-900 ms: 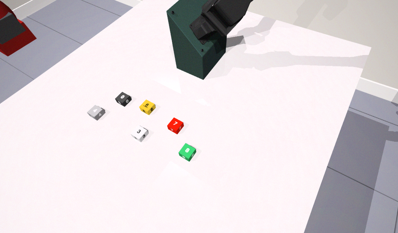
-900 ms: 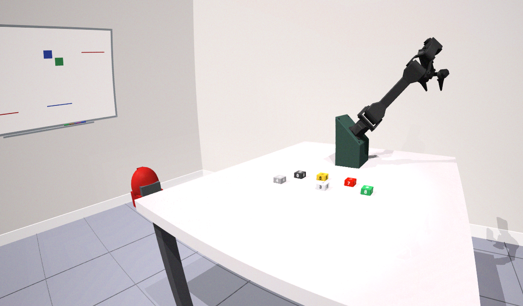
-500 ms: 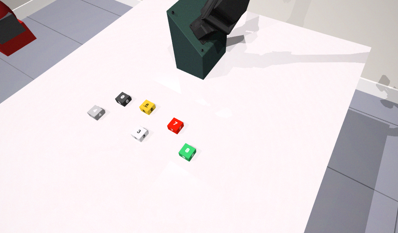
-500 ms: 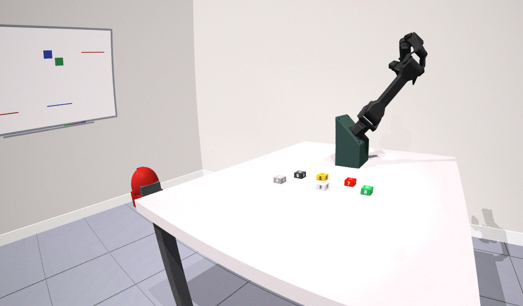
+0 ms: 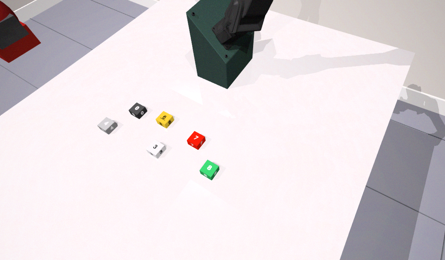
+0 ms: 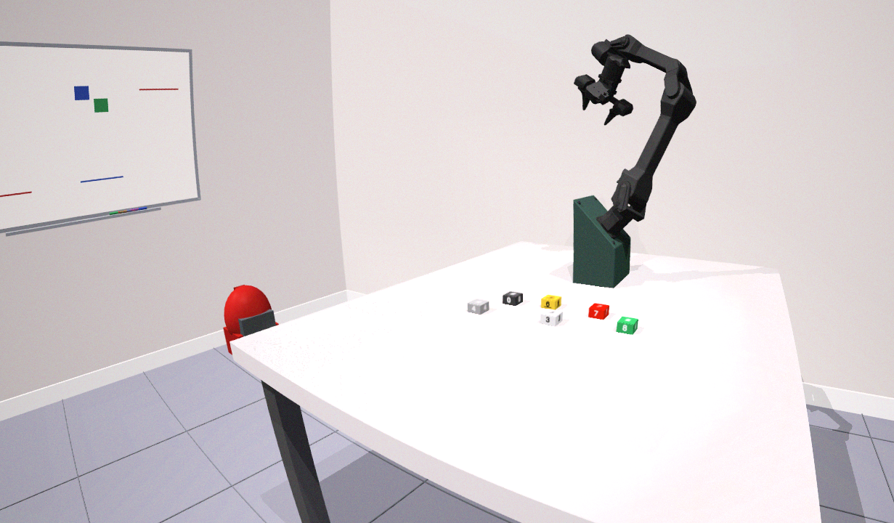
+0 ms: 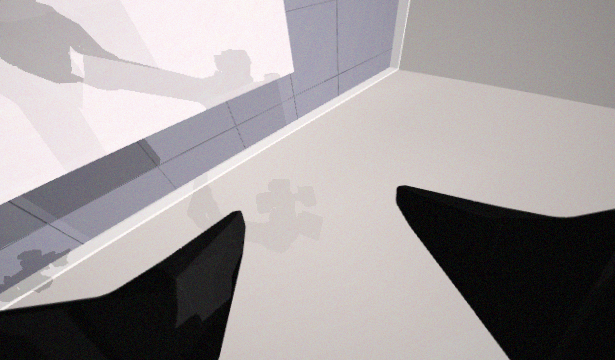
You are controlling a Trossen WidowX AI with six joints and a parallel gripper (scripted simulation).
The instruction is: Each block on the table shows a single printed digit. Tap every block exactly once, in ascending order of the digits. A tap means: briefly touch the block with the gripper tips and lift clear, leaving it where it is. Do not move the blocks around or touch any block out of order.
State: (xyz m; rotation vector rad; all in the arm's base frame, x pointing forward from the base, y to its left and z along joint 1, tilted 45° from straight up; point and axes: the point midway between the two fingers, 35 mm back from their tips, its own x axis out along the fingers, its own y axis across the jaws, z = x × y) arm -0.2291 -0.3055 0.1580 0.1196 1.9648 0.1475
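Now: gripper tip 510 mm short of the black 0 block and 420 mm above it. Round my gripper tip: yellow 6 block 500 mm ahead, 90 mm to the left, 420 mm below; then white 3 block 580 mm ahead, 130 mm to the left, 420 mm below; then red 7 block 500 mm ahead, 200 mm to the left, 420 mm below.
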